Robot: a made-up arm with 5 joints.
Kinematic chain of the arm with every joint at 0, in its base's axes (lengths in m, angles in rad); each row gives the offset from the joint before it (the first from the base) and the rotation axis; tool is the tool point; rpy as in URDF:
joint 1: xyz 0.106 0 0.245 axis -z
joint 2: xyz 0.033 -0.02 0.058 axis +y
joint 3: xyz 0.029 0 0.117 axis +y
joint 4: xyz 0.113 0 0.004 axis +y
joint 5: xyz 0.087 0.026 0 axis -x
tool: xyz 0 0 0 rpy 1.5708 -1.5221 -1.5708
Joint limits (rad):
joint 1: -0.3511..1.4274
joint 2: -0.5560..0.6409
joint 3: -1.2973..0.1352
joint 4: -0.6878..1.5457
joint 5: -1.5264..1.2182
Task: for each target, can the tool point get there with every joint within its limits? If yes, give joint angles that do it. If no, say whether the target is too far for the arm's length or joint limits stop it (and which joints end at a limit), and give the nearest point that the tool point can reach.
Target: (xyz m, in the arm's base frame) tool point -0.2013 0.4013 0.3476
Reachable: no: too far | nearest point 0.0383 0.0884 0.5742 | short by 0.455 m
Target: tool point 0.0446 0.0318 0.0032
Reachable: no: joint limits stop it (at a limit: joint 1, joint 2, joint 3) | nearest point 0.1339 -0.1515 0.2363 | short by 0.310 m
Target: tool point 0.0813 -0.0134 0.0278
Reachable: no: joint limits stop it (at a limit: joint 1, joint 2, joint 3) | nearest point 0.1346 -0.1560 0.2327 | short by 0.255 m
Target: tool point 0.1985 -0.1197 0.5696
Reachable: yes | joints 0.9529 -0.3496 -0.2955 -0.4072 -0.3339
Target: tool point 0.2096 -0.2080 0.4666
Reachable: yes | joints 1.1343 0.1707 -1.0263 1.2663 -0.6578
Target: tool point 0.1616 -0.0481 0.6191
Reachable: yes | joints 0.7951 -0.1985 -1.0593 -0.2682 0.0641
